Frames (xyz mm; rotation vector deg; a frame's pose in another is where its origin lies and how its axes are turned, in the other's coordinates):
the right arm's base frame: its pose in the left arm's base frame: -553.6 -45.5 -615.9 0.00 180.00 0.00
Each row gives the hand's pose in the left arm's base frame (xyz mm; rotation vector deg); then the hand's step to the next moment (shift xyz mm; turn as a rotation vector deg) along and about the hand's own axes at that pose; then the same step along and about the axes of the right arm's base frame.
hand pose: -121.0 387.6 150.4 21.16 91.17 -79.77
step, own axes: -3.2 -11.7 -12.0 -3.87 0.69 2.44
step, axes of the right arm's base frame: 12.5 8.2 -8.3 -3.54 -0.61 -2.92
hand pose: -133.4 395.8 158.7 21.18 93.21 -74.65
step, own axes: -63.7 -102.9 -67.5 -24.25 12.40 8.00
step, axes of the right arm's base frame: 78.3 40.2 -107.0 -24.47 5.56 -13.28
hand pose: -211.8 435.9 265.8 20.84 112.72 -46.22
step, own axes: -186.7 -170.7 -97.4 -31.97 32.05 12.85
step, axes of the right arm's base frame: 63.3 -47.2 -259.3 -42.42 17.38 -10.62
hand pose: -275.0 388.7 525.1 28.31 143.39 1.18
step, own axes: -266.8 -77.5 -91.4 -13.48 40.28 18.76
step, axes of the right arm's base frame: -126.5 -157.6 -211.4 -34.40 31.01 3.33
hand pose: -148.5 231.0 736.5 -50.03 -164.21 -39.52
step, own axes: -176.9 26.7 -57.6 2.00 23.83 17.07
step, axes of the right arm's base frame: -158.8 -96.4 -28.7 -12.39 26.08 5.43
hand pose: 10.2 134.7 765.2 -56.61 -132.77 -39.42
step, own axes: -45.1 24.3 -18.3 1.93 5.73 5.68
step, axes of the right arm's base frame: -50.1 -19.0 9.3 -1.70 7.97 1.54
